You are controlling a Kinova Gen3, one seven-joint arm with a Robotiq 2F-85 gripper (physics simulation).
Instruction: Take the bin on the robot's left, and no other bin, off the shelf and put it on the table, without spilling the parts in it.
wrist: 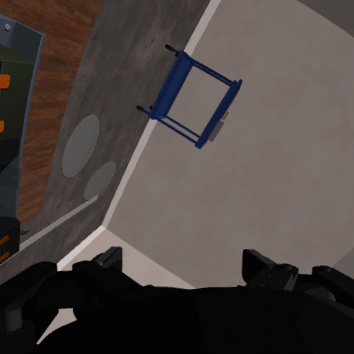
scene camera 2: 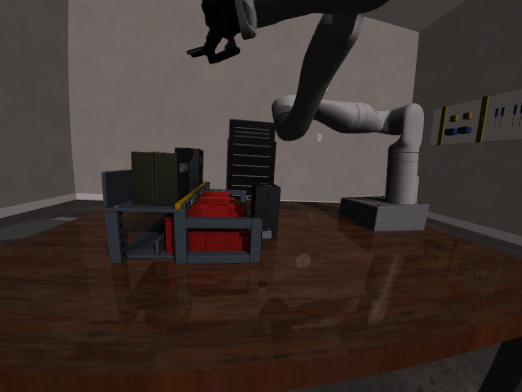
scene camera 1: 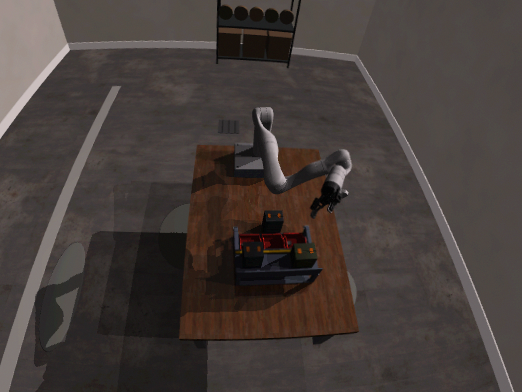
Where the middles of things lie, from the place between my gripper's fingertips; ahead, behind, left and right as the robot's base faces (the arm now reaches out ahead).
I see the dark bin (scene camera 2: 265,199) 37 cm below my hand, 20 cm behind it and 11 cm to the right of it.
